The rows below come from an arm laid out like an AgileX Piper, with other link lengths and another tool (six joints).
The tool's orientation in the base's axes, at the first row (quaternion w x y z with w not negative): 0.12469, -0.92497, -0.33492, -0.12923
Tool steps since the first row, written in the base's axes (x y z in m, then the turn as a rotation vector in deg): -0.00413, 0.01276, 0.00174, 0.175, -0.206, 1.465; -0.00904, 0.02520, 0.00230, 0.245, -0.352, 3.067; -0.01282, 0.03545, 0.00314, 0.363, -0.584, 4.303; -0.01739, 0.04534, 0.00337, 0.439, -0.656, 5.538; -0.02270, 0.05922, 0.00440, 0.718, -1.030, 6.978
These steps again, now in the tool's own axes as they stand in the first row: 0.00499, -0.01244, 0.00178, 0.481, 0.056, -1.409; 0.00883, -0.02499, 0.00444, 0.964, -0.020, -2.943; 0.01232, -0.03520, 0.00631, 1.315, 0.051, -4.154; 0.01481, -0.04558, 0.00853, 1.727, -0.023, -5.321; 0.01935, -0.05952, 0.01114, 2.179, 0.229, -6.743
